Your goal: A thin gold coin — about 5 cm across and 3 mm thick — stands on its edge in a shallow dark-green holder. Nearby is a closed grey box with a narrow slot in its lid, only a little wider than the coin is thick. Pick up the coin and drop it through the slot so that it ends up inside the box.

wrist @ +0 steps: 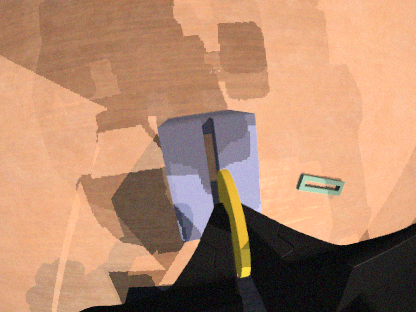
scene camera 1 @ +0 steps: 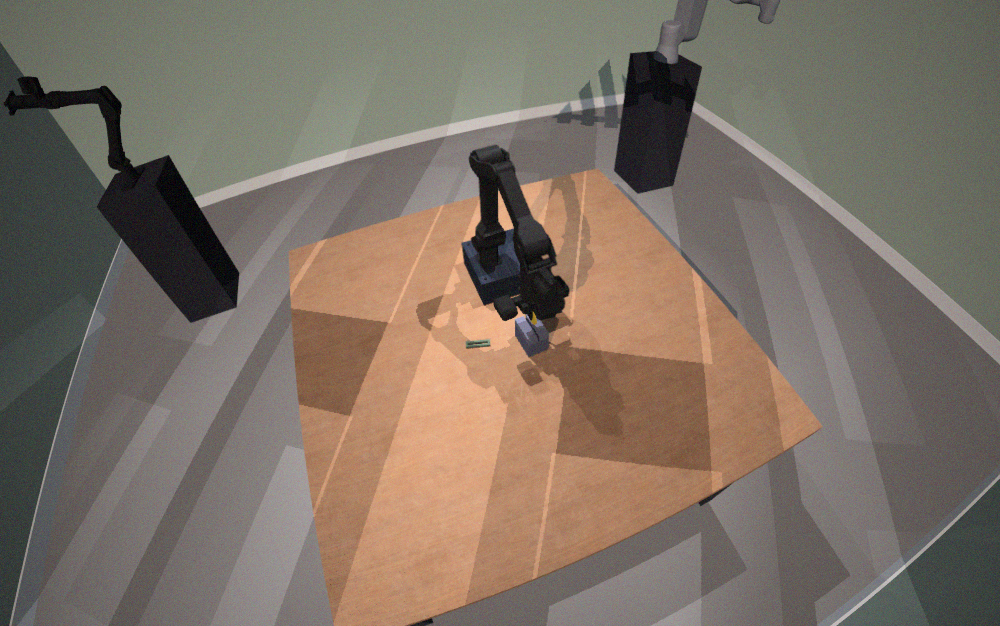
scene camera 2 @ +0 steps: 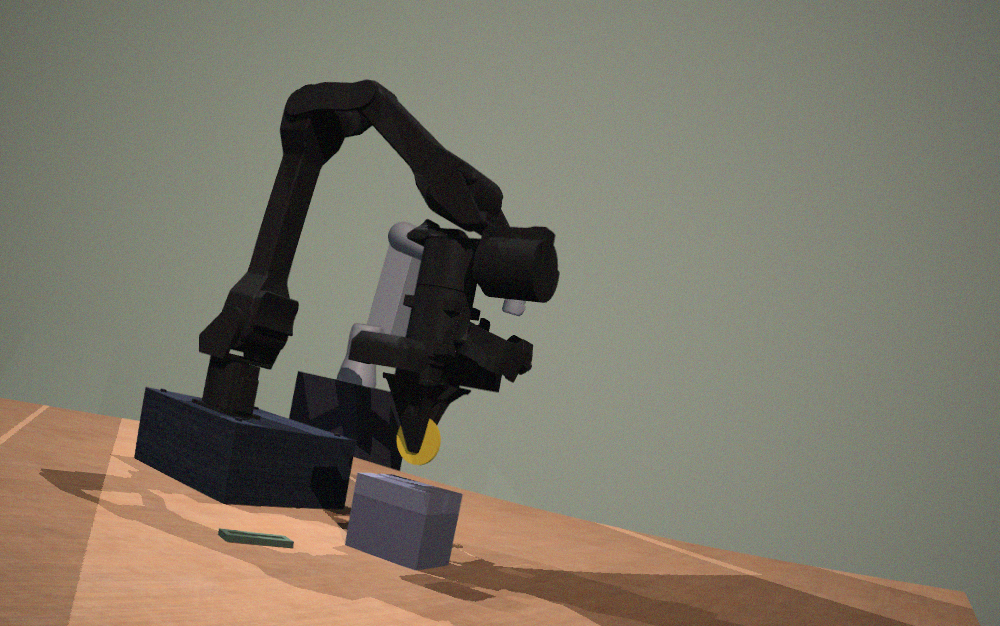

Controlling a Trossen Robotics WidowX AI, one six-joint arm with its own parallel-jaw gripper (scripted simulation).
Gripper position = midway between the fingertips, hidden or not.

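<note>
I'm carrying a gold coin with my gripper [scene camera 2: 414, 452], and you can see that gripper in scene camera 1 [scene camera 1: 531, 318] and in the wrist view [wrist: 226, 209] too. As for the gold coin [scene camera 2: 431, 443], it's also there in the wrist view [wrist: 228, 195].
</note>
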